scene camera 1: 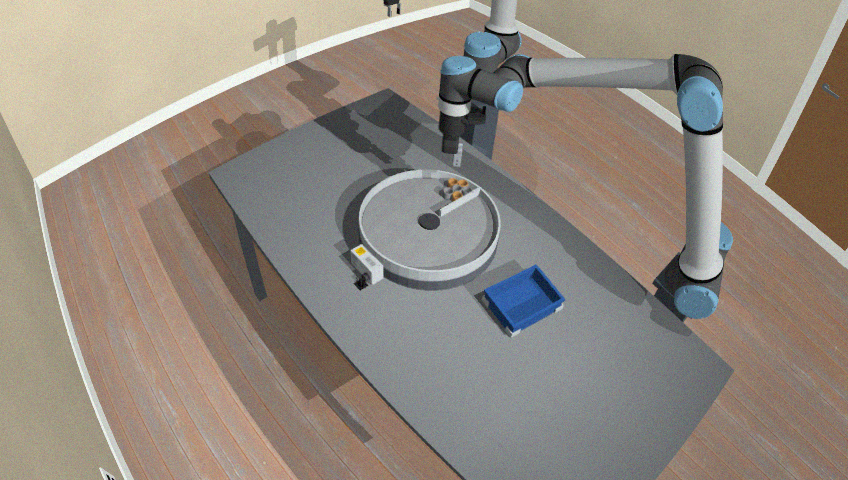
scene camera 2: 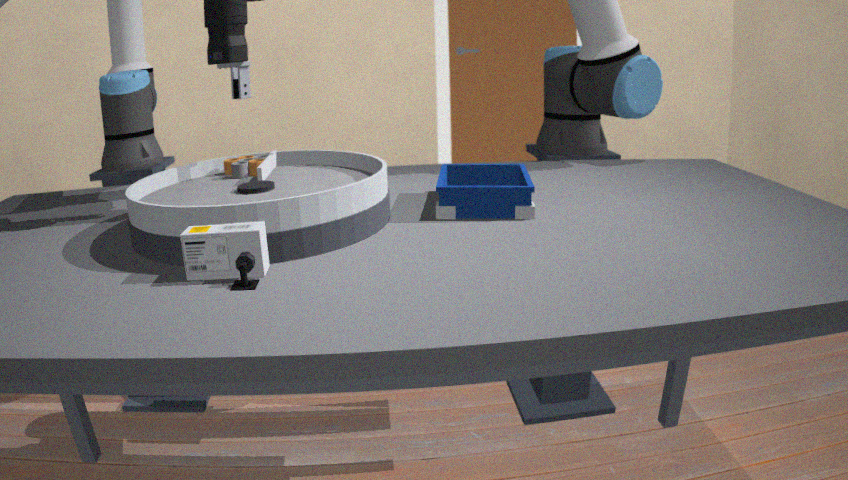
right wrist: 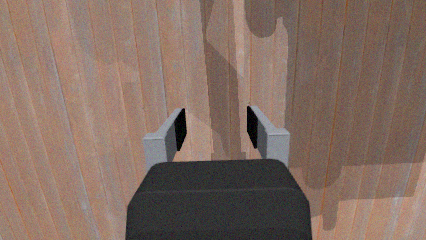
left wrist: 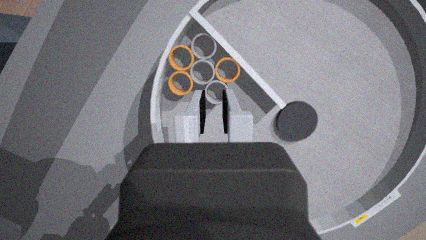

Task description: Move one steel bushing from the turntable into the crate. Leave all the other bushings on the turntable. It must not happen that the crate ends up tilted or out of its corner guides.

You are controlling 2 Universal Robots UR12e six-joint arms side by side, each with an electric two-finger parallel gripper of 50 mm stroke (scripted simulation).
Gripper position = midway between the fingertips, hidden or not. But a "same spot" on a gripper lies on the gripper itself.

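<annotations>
My left gripper and a blue crate in scene camera 1. My left gripper in scene camera 2 (241, 98), the crate in that camera too. My left gripper in the left wrist view; blue crate out of frame in the left wrist view. My left gripper out of frame in the right wrist view; blue crate out of frame in the right wrist view. On my left gripper, same spot: (scene camera 1: 457, 157) and (left wrist: 227, 118). On the blue crate, same spot: (scene camera 1: 502, 317) and (scene camera 2: 497, 201).
</annotations>
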